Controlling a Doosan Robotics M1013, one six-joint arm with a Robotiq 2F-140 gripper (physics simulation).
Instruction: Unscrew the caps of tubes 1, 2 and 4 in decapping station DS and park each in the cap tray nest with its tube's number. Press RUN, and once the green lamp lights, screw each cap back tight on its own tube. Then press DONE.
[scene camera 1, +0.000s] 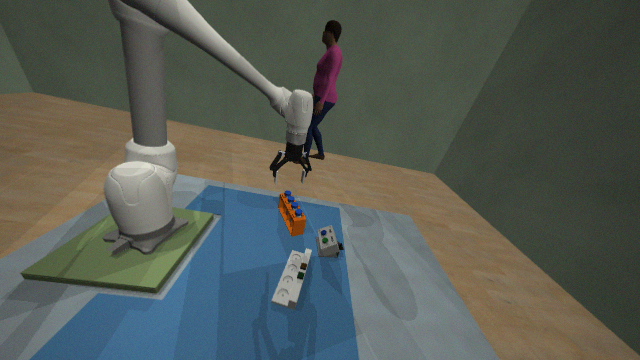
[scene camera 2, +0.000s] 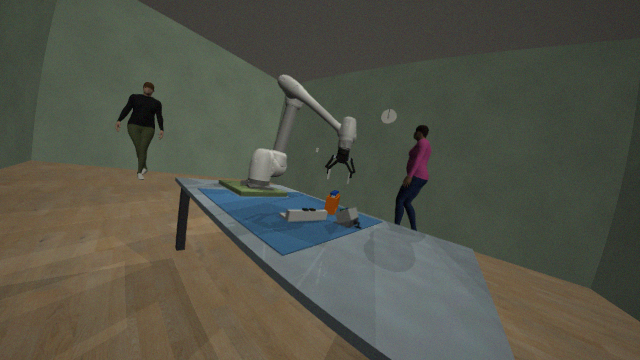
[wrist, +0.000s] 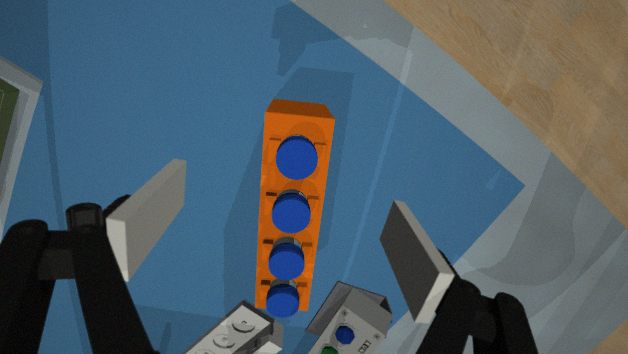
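The gripper (wrist: 289, 202) appears in the scene together with a grey lamp box (wrist: 348, 312).
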